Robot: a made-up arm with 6 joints. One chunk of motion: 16 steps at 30 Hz.
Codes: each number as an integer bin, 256 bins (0 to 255) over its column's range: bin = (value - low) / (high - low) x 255, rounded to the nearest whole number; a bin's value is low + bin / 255 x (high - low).
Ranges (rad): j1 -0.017..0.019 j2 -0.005..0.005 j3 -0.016..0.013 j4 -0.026..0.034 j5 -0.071..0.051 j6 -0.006..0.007
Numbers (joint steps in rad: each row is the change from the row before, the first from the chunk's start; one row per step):
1: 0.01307 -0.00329 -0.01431 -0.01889 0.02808 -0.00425
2: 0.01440 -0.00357 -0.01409 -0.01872 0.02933 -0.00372
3: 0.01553 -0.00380 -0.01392 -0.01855 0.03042 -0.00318
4: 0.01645 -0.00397 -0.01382 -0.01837 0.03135 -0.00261
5: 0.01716 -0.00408 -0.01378 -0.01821 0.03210 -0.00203
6: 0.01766 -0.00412 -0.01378 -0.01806 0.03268 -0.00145
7: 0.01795 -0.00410 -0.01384 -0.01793 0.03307 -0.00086
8: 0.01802 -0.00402 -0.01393 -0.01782 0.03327 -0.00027
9: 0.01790 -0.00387 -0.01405 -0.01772 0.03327 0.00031
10: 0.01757 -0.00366 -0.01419 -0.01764 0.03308 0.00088
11: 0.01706 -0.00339 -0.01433 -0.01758 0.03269 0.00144
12: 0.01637 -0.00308 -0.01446 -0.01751 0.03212 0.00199
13: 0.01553 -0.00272 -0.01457 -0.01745 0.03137 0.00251
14: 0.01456 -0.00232 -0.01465 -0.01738 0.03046 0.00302
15: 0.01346 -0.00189 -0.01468 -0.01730 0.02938 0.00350
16: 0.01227 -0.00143 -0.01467 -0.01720 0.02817 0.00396
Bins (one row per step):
1: 213 44 15 30 207 34
2: 222 36 17 31 210 45
3: 230 31 18 32 212 55
4: 237 26 19 32 214 66
5: 242 23 20 33 215 78
6: 246 22 20 34 217 89
7: 248 23 19 34 218 101
8: 248 25 18 35 218 112
9: 247 29 17 35 218 124
10: 245 34 16 36 218 135
11: 241 41 15 36 217 146
12: 236 49 14 36 216 157
13: 230 58 13 36 214 167
14: 224 68 12 37 212 177
15: 216 79 12 37 210 186
16: 207 91 12 37 207 195

